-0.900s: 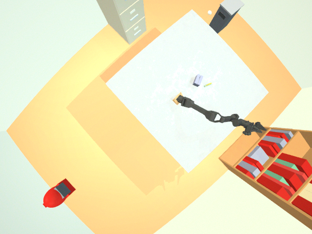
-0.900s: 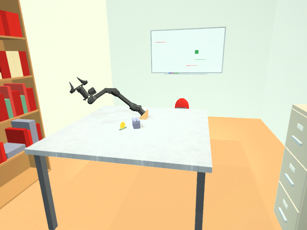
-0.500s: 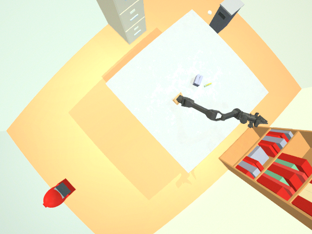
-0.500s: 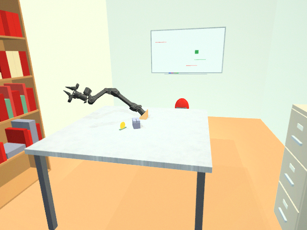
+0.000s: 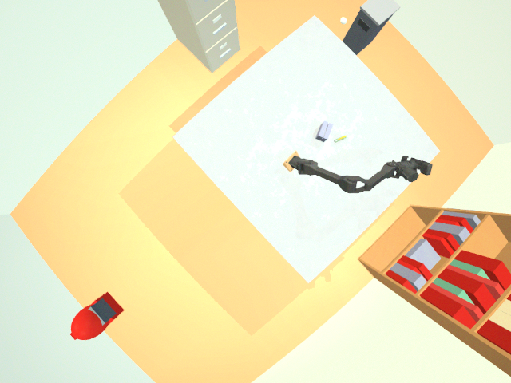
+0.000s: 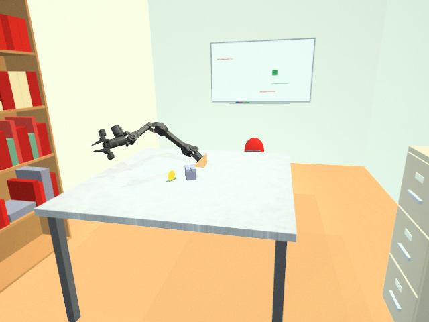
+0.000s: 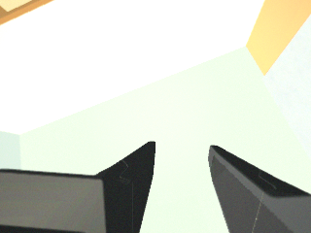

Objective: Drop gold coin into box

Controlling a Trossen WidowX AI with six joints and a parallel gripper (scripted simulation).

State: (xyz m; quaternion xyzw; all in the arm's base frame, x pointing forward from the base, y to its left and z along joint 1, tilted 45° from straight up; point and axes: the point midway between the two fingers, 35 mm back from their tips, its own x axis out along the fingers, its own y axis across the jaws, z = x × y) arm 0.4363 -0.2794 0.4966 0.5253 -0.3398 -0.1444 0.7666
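My gripper tip is 12 cm past the gold coin, 43 cm to the right of it and 21 cm above it.
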